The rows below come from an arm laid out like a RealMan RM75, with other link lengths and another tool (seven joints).
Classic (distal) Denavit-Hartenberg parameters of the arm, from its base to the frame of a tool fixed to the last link. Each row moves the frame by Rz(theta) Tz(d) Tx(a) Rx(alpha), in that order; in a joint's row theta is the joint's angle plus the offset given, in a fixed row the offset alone. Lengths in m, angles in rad.
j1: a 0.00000  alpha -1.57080  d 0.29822  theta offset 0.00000
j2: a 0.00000  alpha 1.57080  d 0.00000  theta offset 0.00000
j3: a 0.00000  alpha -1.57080  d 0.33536  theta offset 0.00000
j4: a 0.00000  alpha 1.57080  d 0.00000  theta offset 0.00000
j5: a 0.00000  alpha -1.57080  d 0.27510  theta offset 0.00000
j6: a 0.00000  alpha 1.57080  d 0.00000  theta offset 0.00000
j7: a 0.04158  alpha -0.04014  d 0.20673  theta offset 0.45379
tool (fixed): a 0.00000  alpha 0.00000  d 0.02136  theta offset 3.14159
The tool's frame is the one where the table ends.
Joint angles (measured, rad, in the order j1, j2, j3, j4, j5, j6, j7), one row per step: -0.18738, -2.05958, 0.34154, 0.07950, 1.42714, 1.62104, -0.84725; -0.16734, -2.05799, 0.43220, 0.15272, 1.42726, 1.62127, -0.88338; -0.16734, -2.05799, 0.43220, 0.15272, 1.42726, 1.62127, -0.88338; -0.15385, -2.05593, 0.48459, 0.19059, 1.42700, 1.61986, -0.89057; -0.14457, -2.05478, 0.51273, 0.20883, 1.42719, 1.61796, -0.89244; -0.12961, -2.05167, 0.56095, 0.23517, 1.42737, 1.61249, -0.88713; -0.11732, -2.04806, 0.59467, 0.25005, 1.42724, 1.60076, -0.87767; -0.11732, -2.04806, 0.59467, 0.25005, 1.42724, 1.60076, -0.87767
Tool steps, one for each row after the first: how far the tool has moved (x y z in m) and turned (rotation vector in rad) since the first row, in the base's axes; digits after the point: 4 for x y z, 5 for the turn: 0.0008, -0.0049, -0.0012, -0.06622, 0.04684, -0.04038; 0.0008, -0.0049, -0.0012, -0.06622, 0.04684, -0.04038; 0.0013, -0.0087, -0.0031, -0.10134, 0.08257, -0.06268; 0.0009, -0.0117, -0.0049, -0.12085, 0.10160, -0.07187; 0.0002, -0.0170, -0.0089, -0.15312, 0.13877, -0.08737; -0.0027, -0.0213, -0.0126, -0.17639, 0.17030, -0.08974; -0.0027, -0.0213, -0.0126, -0.17639, 0.17030, -0.08974
